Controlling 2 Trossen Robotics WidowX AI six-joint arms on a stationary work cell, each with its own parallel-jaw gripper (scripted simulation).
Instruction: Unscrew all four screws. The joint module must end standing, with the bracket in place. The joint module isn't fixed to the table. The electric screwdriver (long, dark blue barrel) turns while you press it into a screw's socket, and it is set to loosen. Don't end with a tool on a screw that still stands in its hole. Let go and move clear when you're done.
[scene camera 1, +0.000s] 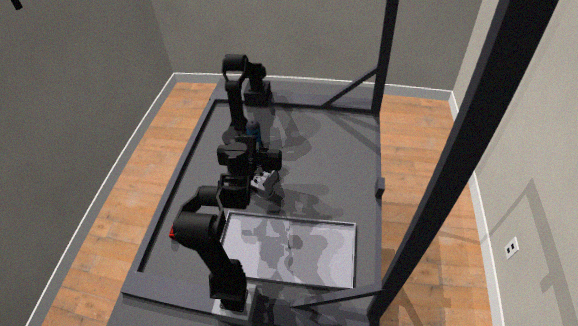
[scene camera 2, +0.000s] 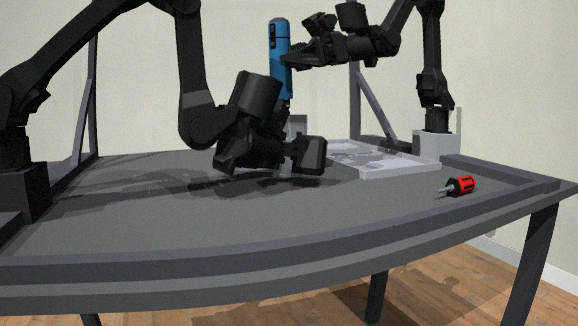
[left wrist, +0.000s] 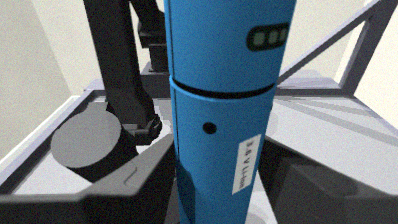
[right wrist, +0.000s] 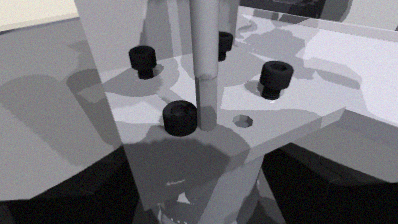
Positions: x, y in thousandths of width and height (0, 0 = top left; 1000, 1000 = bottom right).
Observation:
In view: my left gripper (scene camera 2: 477, 186), my right gripper (scene camera 2: 503, 486), a blue electric screwdriver (left wrist: 562, 310), a shallow pale tray (scene camera 1: 516, 771), a bracket (right wrist: 411, 743), a screw (right wrist: 454, 525), a screw (right wrist: 692, 342) and a screw (right wrist: 358, 261).
The shallow pale tray shows as well in scene camera 2 (scene camera 2: 636, 495) and in the right wrist view (right wrist: 866, 275). My left gripper shows as well in scene camera 1 (scene camera 1: 442, 434) and in the left wrist view (left wrist: 541, 632). My right gripper is seen too in the right wrist view (right wrist: 509, 632). The left wrist view does not show the shallow pale tray: it is out of frame. The left wrist view does not show the bracket: it is out of frame.

